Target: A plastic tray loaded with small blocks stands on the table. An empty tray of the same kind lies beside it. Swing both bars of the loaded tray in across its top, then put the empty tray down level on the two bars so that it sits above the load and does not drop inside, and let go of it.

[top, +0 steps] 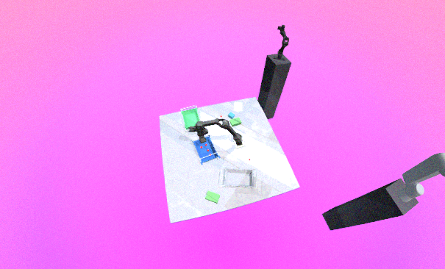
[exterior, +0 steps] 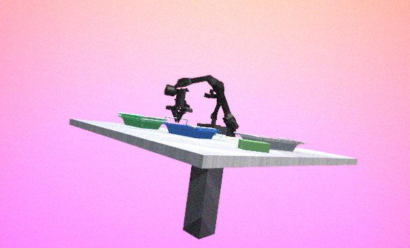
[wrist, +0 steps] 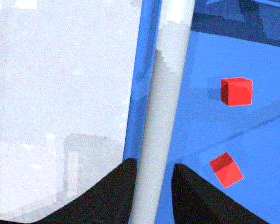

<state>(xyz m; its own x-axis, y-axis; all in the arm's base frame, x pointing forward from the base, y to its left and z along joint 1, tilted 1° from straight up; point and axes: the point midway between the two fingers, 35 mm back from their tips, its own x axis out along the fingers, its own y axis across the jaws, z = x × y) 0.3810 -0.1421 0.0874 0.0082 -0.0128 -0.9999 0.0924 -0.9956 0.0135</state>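
Now: the grey tray 230 mm behind my gripper tip, 520 mm to the left of it and 20 mm below it. Also, from my gripper tip: white block (580 mm behind, 370 mm to the right, 70 mm below); then cyan block (430 mm behind, 240 mm to the right, 50 mm below).
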